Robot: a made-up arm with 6 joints.
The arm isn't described. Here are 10 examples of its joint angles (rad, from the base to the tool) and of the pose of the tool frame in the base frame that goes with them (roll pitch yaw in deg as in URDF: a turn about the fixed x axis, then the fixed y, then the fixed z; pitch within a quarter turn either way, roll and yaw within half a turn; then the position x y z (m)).
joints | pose
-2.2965 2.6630 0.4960 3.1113 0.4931 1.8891 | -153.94 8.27 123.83 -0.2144 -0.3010 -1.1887
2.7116 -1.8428 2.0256 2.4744 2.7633 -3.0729 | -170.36 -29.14 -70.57 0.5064 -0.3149 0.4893
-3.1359 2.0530 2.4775 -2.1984 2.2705 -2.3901 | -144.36 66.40 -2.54 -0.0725 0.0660 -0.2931
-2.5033 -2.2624 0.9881 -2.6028 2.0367 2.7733 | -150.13 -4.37 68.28 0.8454 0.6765 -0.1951
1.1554 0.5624 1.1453 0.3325 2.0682 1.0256 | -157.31 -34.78 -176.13 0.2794 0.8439 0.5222
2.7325 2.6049 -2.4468 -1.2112 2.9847 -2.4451 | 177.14 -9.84 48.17 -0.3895 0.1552 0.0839
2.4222 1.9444 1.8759 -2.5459 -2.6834 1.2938 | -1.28 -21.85 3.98 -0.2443 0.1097 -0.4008
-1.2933 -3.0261 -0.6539 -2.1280 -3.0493 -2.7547 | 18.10 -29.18 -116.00 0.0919 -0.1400 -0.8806
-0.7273 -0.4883 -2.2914 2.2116 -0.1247 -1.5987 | -160.56 -17.03 101.33 -0.4378 0.4169 0.0121
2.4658 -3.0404 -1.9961 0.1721 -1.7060 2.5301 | -23.64 15.56 -76.07 -0.3692 0.2849 -0.1208
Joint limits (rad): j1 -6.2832..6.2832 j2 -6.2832..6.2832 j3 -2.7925..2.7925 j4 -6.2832..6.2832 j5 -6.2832..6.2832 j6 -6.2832..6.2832
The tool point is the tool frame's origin. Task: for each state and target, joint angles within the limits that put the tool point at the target. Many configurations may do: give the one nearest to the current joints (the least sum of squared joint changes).
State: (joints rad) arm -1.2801 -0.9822 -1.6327 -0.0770 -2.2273 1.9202
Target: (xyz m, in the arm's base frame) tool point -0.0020 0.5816 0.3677
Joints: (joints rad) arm -1.4823 -0.3901 -1.8635 -0.1052 -2.3549 1.9202
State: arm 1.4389 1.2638 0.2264 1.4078 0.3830 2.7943
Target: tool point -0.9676 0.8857 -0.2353
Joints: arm 2.3063 1.5451 0.5919 1.3787 0.5534 2.7943
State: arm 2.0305 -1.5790 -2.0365 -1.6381 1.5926 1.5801
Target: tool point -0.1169 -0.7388 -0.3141
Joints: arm 1.2394 -1.3566 -1.6461 -1.5296 1.5549 1.5801
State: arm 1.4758 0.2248 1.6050 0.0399 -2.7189 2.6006
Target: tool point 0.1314 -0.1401 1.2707
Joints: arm 2.2485 -0.5212 0.9847 0.4313 -2.3117 2.6006
